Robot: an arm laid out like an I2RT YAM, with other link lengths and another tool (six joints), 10 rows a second.
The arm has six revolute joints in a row. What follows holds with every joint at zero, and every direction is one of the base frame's. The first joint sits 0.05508 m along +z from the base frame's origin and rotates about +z. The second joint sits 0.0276 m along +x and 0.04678 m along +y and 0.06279 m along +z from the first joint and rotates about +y. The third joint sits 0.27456 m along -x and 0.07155 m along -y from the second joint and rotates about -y. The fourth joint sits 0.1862 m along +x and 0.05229 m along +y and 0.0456 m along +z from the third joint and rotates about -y. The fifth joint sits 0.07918 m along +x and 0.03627 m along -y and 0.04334 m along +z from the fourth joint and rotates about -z. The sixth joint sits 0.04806 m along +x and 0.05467 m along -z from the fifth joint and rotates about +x. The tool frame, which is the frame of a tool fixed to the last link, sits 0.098 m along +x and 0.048 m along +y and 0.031 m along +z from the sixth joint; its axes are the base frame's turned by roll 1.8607, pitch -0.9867 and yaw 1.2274 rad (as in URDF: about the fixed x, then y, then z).
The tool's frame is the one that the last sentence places.
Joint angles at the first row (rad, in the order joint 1, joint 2, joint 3, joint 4, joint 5, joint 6):
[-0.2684 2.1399 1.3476 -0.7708 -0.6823 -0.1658]
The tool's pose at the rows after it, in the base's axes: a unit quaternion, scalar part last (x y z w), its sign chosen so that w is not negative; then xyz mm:
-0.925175 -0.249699 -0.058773 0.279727 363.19 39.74 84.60
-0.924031 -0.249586 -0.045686 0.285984 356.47 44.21 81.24
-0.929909 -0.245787 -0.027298 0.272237 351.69 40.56 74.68
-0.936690 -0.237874 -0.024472 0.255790 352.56 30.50 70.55
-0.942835 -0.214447 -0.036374 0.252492 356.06 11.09 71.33
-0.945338 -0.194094 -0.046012 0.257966 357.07 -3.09 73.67
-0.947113 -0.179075 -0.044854 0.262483 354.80 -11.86 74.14
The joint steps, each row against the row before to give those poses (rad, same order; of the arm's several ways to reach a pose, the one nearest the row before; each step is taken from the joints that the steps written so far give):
[0.0309 0.0000 -0.0267 -0.0042 0.0000 0.0000]
[0.0084 0.0000 -0.0195 -0.0083 0.0008 0.0000]
[-0.0030 0.0000 -0.0053 -0.0149 0.0435 0.0004]
[-0.0195 -0.0004 0.0011 0.0053 0.0347 0.0004]
[-0.0530 0.0000 0.0042 0.0076 -0.0008 0.0000]
[-0.0431 0.0000 0.0023 -0.0019 -0.0156 0.0000]
[-0.0279 0.0000 0.0000 -0.0141 -0.0038 0.0000]

